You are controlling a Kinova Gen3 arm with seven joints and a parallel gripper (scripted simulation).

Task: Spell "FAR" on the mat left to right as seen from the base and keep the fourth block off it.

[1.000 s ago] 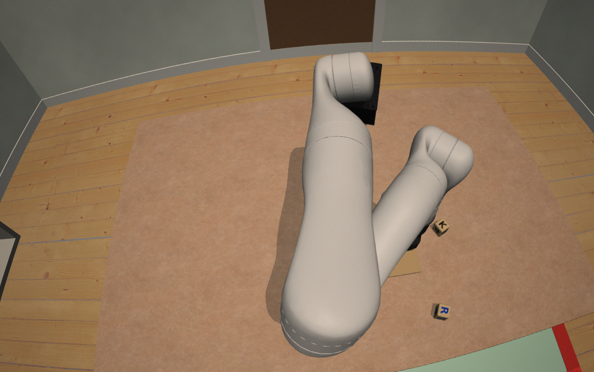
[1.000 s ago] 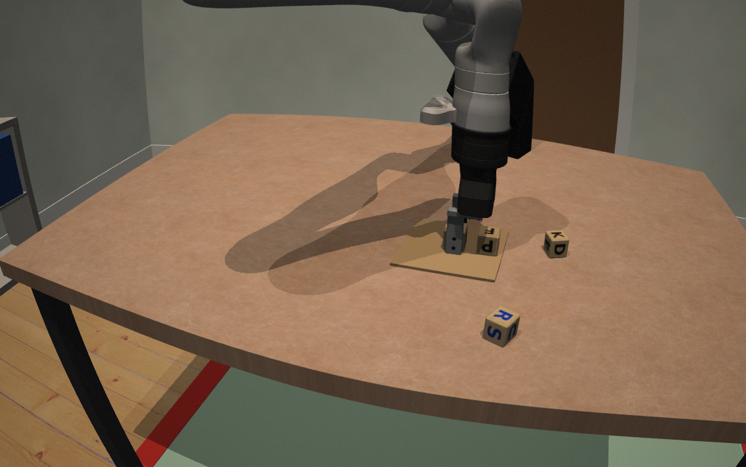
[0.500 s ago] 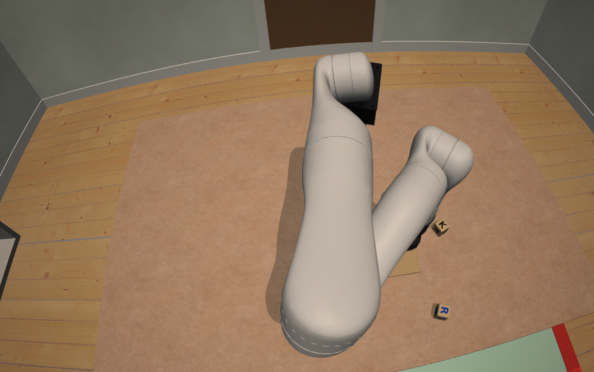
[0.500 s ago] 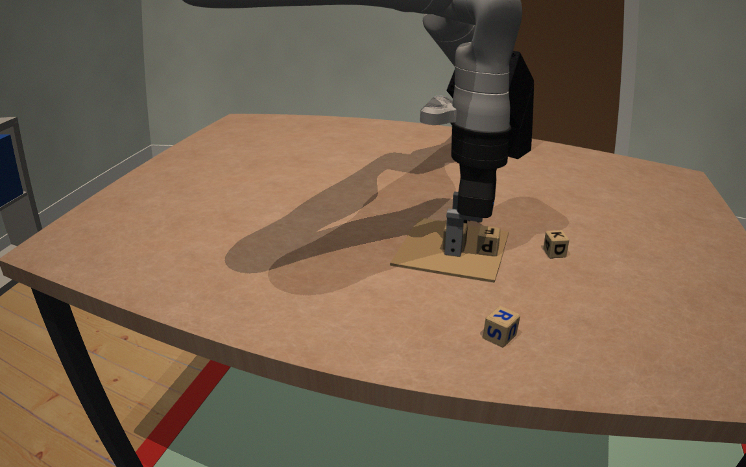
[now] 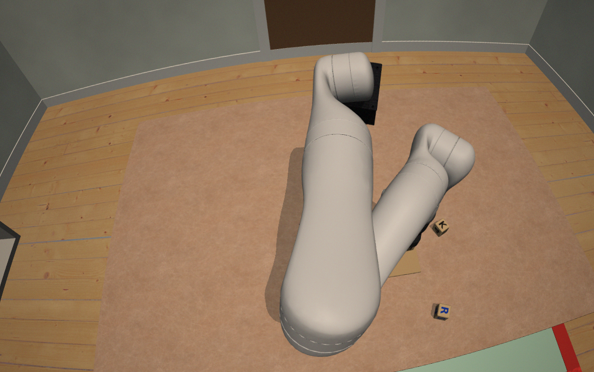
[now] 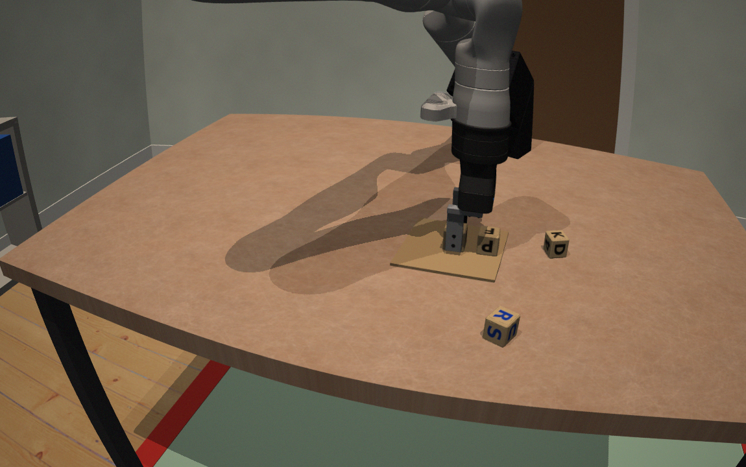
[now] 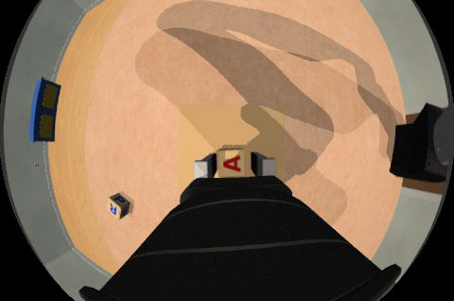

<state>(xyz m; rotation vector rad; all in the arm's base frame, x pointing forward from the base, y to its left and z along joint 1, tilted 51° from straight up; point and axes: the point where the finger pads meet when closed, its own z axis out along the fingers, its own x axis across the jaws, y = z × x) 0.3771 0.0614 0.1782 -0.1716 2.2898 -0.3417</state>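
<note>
My hand is 30 mm above the tan mat. From my hand the other things lie so: F block (50 mm to the left, 10 mm below); R block (190 mm ahead, 90 mm to the left, 10 mm below); K block (30 mm behind, 150 mm to the left, 10 mm below).
</note>
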